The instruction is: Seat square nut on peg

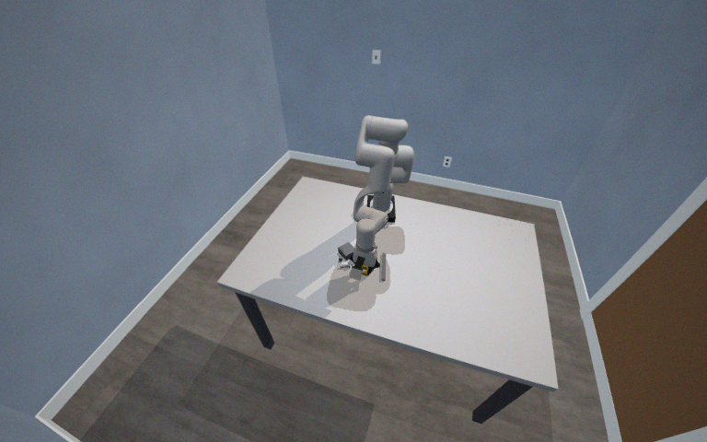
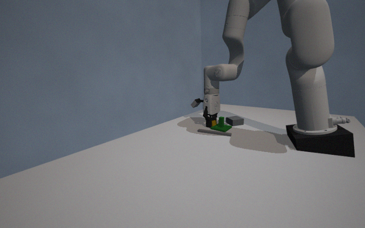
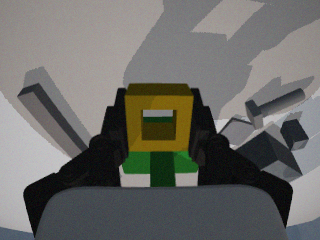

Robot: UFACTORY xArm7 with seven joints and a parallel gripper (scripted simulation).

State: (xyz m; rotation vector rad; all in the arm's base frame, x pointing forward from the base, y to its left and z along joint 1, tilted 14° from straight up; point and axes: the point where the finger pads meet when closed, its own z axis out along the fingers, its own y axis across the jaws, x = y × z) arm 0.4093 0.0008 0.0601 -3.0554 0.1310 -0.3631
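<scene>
My hand is 6 cm past the green base. From my hand the other things lie so: bolt 1 cm behind, 9 cm to the right, 2 cm below; then grey block 9 cm behind, 11 cm to the right, 1 cm below; then long grey bar 5 cm behind, 8 cm to the left, 2 cm below.
</scene>
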